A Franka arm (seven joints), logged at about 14 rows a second.
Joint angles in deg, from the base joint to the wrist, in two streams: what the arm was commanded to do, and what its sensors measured. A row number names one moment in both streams.
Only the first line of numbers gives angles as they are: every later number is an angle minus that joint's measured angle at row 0.
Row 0, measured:
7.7, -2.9, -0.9, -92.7, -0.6, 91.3, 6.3
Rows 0 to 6, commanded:
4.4, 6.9, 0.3, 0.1, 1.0, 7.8, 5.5
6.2, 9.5, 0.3, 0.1, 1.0, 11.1, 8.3
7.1, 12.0, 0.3, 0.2, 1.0, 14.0, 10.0
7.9, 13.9, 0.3, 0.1, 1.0, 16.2, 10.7
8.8, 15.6, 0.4, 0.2, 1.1, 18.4, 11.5
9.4, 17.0, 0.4, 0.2, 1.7, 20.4, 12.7
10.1, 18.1, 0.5, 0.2, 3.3, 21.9, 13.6
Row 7, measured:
9.7, 16.4, 0.3, -0.7, 0.6, 19.8, 11.9
